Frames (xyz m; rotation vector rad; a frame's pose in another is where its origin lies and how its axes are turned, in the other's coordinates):
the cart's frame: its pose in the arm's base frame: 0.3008 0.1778 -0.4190 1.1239 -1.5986 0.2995
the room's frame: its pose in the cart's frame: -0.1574 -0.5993 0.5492 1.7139 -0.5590 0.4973
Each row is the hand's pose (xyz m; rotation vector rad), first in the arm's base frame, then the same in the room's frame.
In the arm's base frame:
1: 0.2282 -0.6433 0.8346 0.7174 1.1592 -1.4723
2: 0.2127 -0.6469 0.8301 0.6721 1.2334 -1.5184
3: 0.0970 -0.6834 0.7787 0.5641 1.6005 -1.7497
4: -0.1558 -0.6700 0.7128 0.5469 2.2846 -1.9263
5: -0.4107 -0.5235 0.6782 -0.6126 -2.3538 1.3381
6: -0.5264 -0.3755 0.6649 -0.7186 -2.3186 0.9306
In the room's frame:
1: 1.0040 -1.4248 -0.5289 1.0047 0.8037 1.4617
2: 1.0091 -1.4139 -0.5402 0.9283 0.8267 1.4093
3: 1.0477 -1.3140 -0.6170 0.5711 1.0277 1.1857
4: 1.0713 -1.1662 -0.8315 -0.0496 1.3443 0.9496
5: 0.9935 -1.0877 -1.1062 -0.6644 1.5853 0.9181
6: 0.8886 -1.0805 -1.2624 -1.0005 1.6765 1.0096

